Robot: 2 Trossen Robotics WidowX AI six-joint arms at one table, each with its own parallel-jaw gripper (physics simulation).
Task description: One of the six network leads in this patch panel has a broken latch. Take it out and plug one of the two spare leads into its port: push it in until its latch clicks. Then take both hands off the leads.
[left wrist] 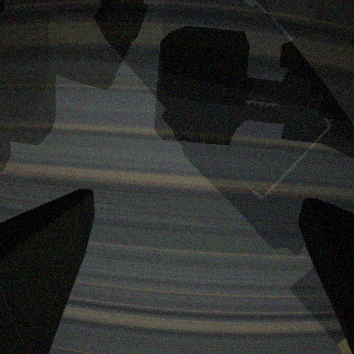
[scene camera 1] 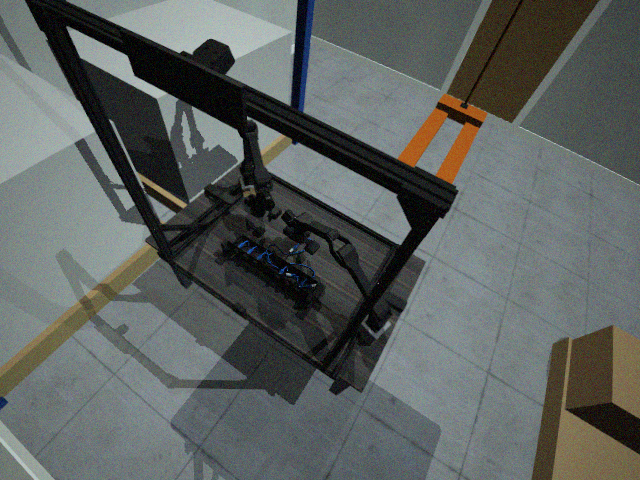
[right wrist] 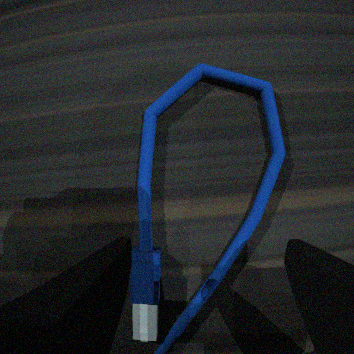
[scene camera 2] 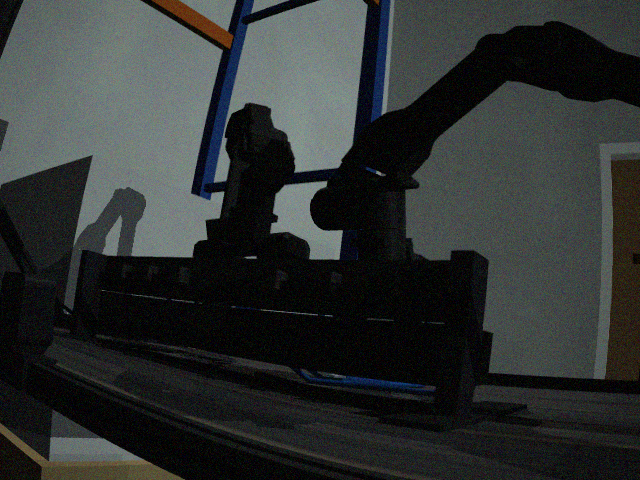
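Pixels of known places: left gripper, between the fingertips: (left wrist: 200, 206) (scene camera 1: 263, 218); right gripper, between the fingertips: (scene camera 1: 301, 245) (right wrist: 209, 250); left arm's base, origin of its link: (scene camera 1: 249, 180); right arm's base, origin of its link: (scene camera 1: 375, 322).
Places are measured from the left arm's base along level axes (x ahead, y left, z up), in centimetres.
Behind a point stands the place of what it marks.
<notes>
The black patch panel (scene camera 1: 262, 269) {y -8.7, x 54.1, z -2.2 cm} (scene camera 2: 258, 330) {y -4.5, x 60.1, z -2.3 cm} stands on the table with several blue leads (scene camera 1: 264, 255) {y -5.3, x 47.5, z -1.9 cm} along it; ports and latches are too dark and small to tell. A blue spare lead (right wrist: 147, 150) {y 15.7, x 42.2, z -6.3 cm} (scene camera 1: 295, 250) {y 10.2, x 45.9, z -6.5 cm} lies looped on the table, its clear plug (right wrist: 145, 322) {y 8.7, x 46.1, z -5.8 cm} toward the bottom of the right wrist view. My right gripper (right wrist: 209, 250) {y 13.9, x 46.2, z -3.8 cm} (scene camera 1: 297, 246) {y 13.9, x 46.2, z -3.8 cm} is open over this lead, with boot and plug close to the picture-left finger. In scene camera 2 its fingers are hidden behind the panel. My left gripper (left wrist: 200, 206) {y -0.3, x 28.0, z 1.0 cm} (scene camera 1: 264, 221) {y -0.3, x 28.0, z 1.0 cm} (scene camera 2: 251, 253) is open and empty, behind the panel.
A blue cable (scene camera 2: 372, 382) {y 12.3, x 48.2, z -6.5 cm} shows low beneath the panel in scene camera 2. A black gantry frame (scene camera 1: 320, 139) {y -9.0, x 89.5, z 97.1 cm} rises around the table (scene camera 1: 206, 260) {y -31.7, x 38.6, z -6.9 cm}. Arm shadows fall across the wood. An orange pallet jack (scene camera 1: 424, 139) and cardboard boxes (scene camera 1: 589, 366) are on the floor away from the table.
</notes>
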